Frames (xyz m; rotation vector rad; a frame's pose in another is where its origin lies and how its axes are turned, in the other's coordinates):
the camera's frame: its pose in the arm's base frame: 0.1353 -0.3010 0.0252 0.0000 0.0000 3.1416
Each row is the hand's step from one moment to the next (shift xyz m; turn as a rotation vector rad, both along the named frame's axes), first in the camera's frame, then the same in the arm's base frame.
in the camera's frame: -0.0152 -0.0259 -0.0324 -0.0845 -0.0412 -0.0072
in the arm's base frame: 0.0152 0.0259 -0.0324 0.0845 0.0412 -0.0072
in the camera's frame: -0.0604 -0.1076 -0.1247 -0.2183 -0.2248 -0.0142
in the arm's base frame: 0.0604 0.1076 -0.1247 0.2183 0.2248 -0.0142
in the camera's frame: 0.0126 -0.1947 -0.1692 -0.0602 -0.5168 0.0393
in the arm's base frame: -0.0126 0.1947 -0.1692 0.0602 0.5168 0.0393
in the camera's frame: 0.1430 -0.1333 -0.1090 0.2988 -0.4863 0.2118
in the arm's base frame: -0.1430 0.1333 -0.1090 -0.2988 0.4863 0.2118
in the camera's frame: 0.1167 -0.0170 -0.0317 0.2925 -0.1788 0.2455
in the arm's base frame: -0.1167 0.0170 -0.0317 -0.2925 0.1788 0.2455
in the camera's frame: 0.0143 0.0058 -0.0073 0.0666 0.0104 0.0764
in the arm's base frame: -0.0143 -0.0058 -0.0073 -0.0666 -0.0104 0.0764
